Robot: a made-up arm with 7 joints.
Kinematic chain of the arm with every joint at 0, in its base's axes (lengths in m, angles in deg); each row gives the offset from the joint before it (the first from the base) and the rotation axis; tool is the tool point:
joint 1: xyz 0 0 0.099 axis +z
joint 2: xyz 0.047 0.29 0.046 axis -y
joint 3: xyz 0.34 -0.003 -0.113 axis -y
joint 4: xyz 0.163 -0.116 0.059 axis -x
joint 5: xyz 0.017 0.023 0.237 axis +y
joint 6: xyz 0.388 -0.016 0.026 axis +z
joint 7: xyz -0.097 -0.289 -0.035 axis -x
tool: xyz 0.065 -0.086 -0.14
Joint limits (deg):
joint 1: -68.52..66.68
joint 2: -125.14..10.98
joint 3: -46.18..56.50
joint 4: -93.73..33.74
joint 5: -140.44..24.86
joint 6: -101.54..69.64
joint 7: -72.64..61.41
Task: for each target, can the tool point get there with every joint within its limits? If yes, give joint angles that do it. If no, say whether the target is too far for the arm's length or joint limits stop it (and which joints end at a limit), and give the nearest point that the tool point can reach.
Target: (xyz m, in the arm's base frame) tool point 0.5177 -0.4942 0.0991
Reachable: yes | joints -1.03 -25.20 -5.25 -50.68 -125.88 7.68 -46.83
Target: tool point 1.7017 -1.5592 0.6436
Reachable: no: too far | nearest point 1.1376 -1.0424 0.4408 | short by 0.791 m
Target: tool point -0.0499 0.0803 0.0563
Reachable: no: joint limits stop it (at a limit: joint 1, joint 3, joint 5) | nearest point -0.0579 0.0942 -0.0659 | short by 0.123 m
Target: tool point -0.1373 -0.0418 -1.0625
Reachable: yes | joints -21.54 -84.91 -18.48 -18.57 -5.65 54.62 -6.95
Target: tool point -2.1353 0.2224 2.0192
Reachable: no: too far | nearest point -0.5821 0.1342 1.0365 | short by 1.840 m
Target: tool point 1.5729 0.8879 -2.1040
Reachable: no: too far | nearest point 0.8615 0.4863 -1.0557 | short by 1.329 m
